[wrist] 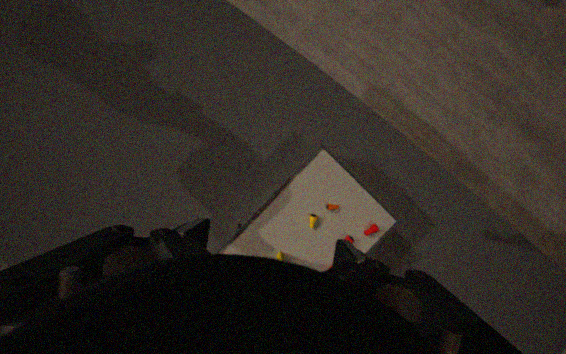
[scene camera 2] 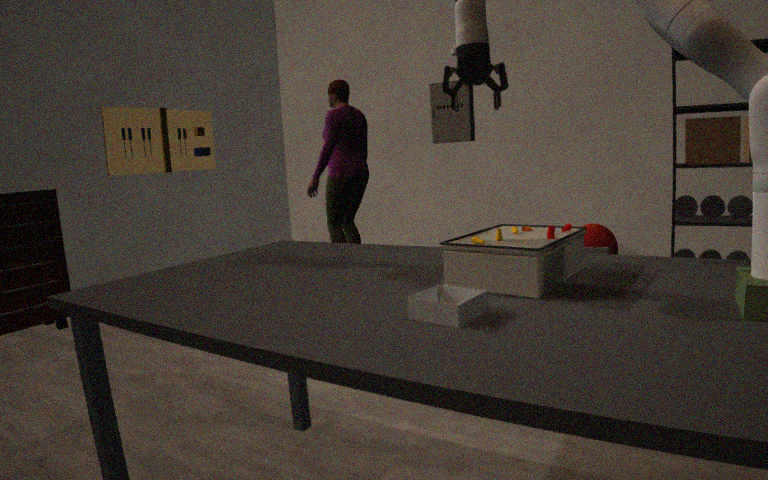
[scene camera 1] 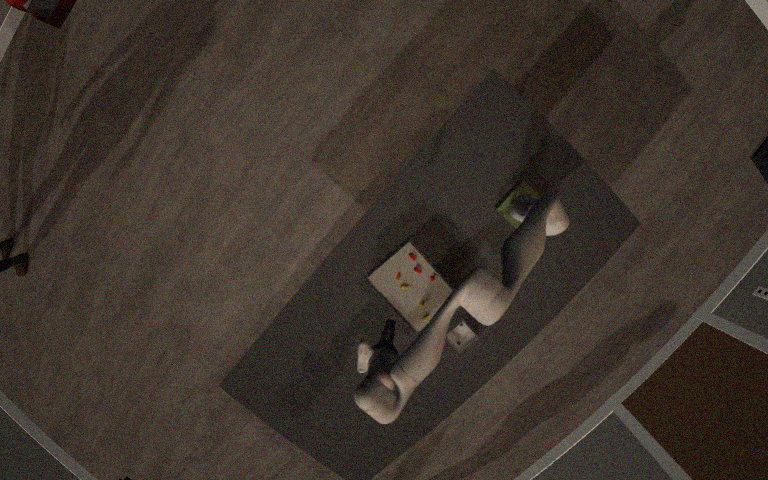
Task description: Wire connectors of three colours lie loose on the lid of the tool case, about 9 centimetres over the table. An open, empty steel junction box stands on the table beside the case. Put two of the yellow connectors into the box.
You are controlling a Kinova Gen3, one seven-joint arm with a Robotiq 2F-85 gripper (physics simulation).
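Places are measured from the arm's base along level axes (x ahead, y left, z up), in centimetres.
Where they show: gripper, fingertip midpoint: (wrist: pixel 271 243) (scene camera 2: pixel 476 110) (scene camera 1: pixel 386 335); arm's base, link origin: (scene camera 1: pixel 521 207).
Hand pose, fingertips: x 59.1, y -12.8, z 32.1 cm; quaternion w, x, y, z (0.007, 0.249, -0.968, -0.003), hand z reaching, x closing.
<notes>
Each offset is from my fingertips to the centre of the thing.
The pale tool case lid (scene camera 1: pixel 390 271) (scene camera 2: pixel 526 242) (wrist: pixel 320 170) bears three yellow connectors. One yellow connector {dx -8.4, dy -0.1, dz -27.8 cm} (scene camera 1: pixel 404 286) (scene camera 2: pixel 514 229) (wrist: pixel 313 221) lies by an orange connector {dx -9.8, dy -4.7, dz -28.0 cm} (scene camera 1: pixel 398 275) (scene camera 2: pixel 527 229) (wrist: pixel 332 207). A second {dx -7.7, dy +9.2, dz -27.2 cm} (scene camera 1: pixel 423 302) (scene camera 2: pixel 498 234) and a third yellow connector {dx -5.0, dy +14.3, dz -27.8 cm} (scene camera 1: pixel 425 316) (scene camera 2: pixel 478 240) are nearer the box side. In the wrist view the lid's near part is hidden by the gripper body. The steel junction box {dx -6.5, dy +33.2, dz -36.0 cm} (scene camera 1: pixel 461 335) (scene camera 2: pixel 433 312) stands beside the case. My gripper (scene camera 1: pixel 389 323) (scene camera 2: pixel 475 106) (wrist: pixel 271 243) is open and empty, high above the lid's level.
Red connectors (scene camera 1: pixel 417 269) (scene camera 2: pixel 551 232) (wrist: pixel 371 230) lie on the lid's other side. The arm passes over the table between case and box in scene camera 1. A green block (scene camera 1: pixel 509 204) (scene camera 2: pixel 756 297) is at the arm's base. A person (scene camera 2: pixel 345 147) stands behind the table.
</notes>
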